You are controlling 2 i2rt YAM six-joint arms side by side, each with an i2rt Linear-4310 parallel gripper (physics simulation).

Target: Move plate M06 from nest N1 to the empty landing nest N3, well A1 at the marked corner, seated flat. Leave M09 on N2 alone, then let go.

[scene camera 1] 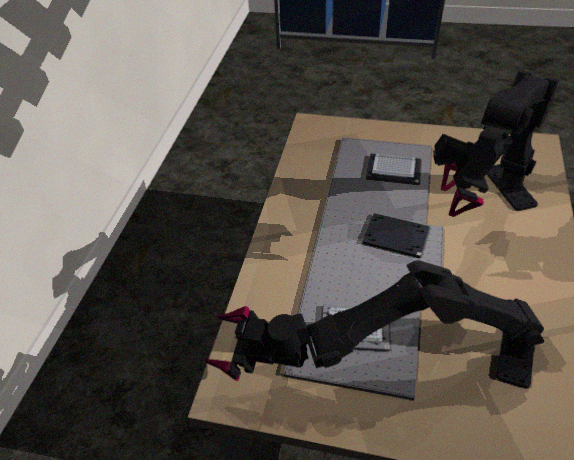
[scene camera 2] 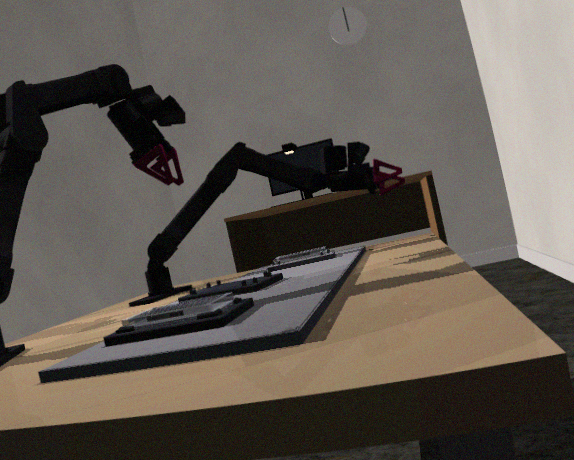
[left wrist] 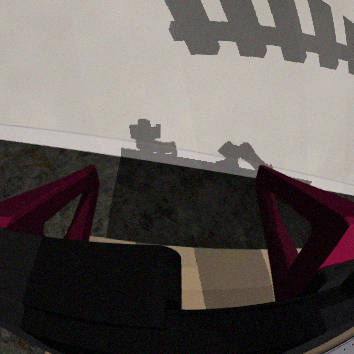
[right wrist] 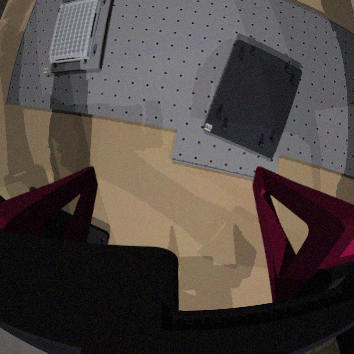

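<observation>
A pale well plate (scene camera 1: 395, 166) (scene camera 2: 185, 306) sits in a black nest at the board's far end in scene camera 1. Another pale plate (scene camera 1: 374, 334) (scene camera 2: 302, 255) (right wrist: 75, 32) sits in a grey nest, partly hidden by the left arm in scene camera 1. Their labels are unreadable, so I cannot tell M06 from M09. An empty dark nest (scene camera 1: 395, 235) (scene camera 2: 235, 286) (right wrist: 255, 97) lies angled between them, with a white corner tag. My left gripper (scene camera 1: 214, 338) (left wrist: 176, 173) is open beyond the board's left edge. My right gripper (scene camera 1: 447, 202) (right wrist: 174, 175) is open above the table, right of the board.
The perforated grey board (scene camera 1: 345, 260) (scene camera 2: 320, 300) (right wrist: 150, 75) bears the nests and lies on a wooden table (scene camera 1: 320, 415) (scene camera 2: 425, 310). The left arm stretches across the board's near end in scene camera 1. A wall (scene camera 1: 125, 75) rises beyond the table's left side.
</observation>
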